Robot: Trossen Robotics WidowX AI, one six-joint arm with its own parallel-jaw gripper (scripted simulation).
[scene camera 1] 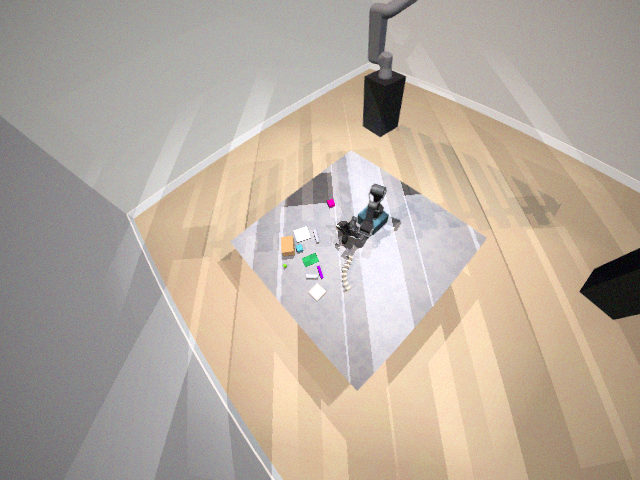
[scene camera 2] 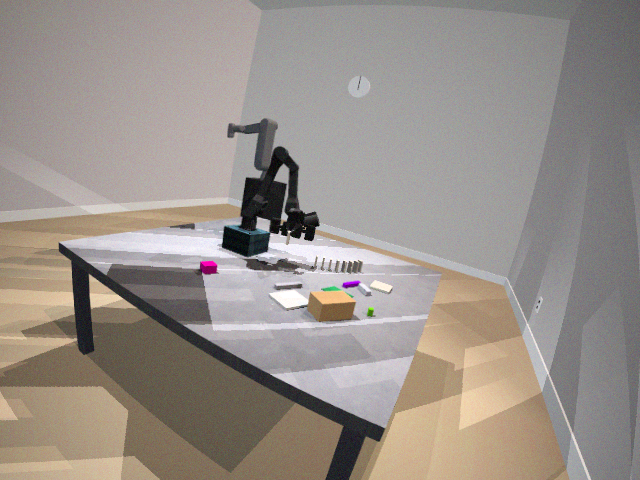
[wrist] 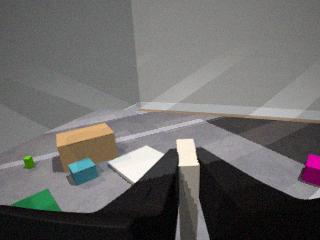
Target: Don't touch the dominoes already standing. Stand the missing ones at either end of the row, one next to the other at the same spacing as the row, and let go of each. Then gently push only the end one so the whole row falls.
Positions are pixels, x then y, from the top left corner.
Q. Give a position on a white flat tile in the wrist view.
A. At 132,166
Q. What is my gripper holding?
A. A cream domino.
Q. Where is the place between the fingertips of my gripper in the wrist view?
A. At 185,156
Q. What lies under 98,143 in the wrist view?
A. An orange box.
